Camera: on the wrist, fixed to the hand. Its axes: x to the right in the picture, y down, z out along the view.
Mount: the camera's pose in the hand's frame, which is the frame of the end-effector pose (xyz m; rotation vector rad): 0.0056 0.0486 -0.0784 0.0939 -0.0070 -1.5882
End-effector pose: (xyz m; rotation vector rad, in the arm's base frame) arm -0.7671 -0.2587 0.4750 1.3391 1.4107 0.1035
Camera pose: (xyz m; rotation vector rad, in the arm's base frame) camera -0.7915 -0.1916 0.5337 -0.0133 2.0839 -1.0031
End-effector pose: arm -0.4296 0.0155 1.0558 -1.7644 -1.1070 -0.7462
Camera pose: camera -0.3854 -0.0633 1.0752 -0.4719 -2.4314 -1.4822
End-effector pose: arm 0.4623 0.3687 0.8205 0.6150 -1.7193 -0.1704
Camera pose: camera 0.5208 0.4239 0.8660 1.9139 -0.8666 -1.1725
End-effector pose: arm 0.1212 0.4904 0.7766 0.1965 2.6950 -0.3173
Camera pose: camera 0.0946 0.5574 0.8345 -1.9096 2.1817 -0.8143
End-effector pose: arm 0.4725 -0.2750 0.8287 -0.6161 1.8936 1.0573
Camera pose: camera 0.3991 -0.3168 0.8662 -1.5994 0.8560 -0.0937
